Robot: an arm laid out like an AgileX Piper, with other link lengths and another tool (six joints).
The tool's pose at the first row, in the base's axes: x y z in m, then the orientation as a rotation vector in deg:
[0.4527 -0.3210 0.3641 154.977 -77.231 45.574]
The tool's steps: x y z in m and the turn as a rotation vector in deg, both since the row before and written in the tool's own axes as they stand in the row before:
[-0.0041 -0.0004 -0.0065 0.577 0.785 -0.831]
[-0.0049 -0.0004 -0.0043 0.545 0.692 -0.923]
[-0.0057 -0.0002 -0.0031 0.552 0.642 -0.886]
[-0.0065 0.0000 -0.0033 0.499 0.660 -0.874]
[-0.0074 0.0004 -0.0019 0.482 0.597 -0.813]
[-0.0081 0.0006 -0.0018 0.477 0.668 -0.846]
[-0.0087 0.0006 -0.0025 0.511 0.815 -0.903]
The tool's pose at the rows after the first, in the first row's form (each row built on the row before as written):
[0.4481 -0.3162 0.3680 155.179 -75.842 46.998]
[0.4440 -0.3113 0.3695 155.450 -74.329 48.264]
[0.4398 -0.3063 0.3695 155.731 -72.871 49.470]
[0.4349 -0.3009 0.3691 155.935 -71.424 50.647]
[0.4298 -0.2956 0.3669 156.137 -70.073 51.731]
[0.4242 -0.2901 0.3641 156.275 -68.656 52.890]
[0.4179 -0.2841 0.3615 156.324 -67.120 54.248]

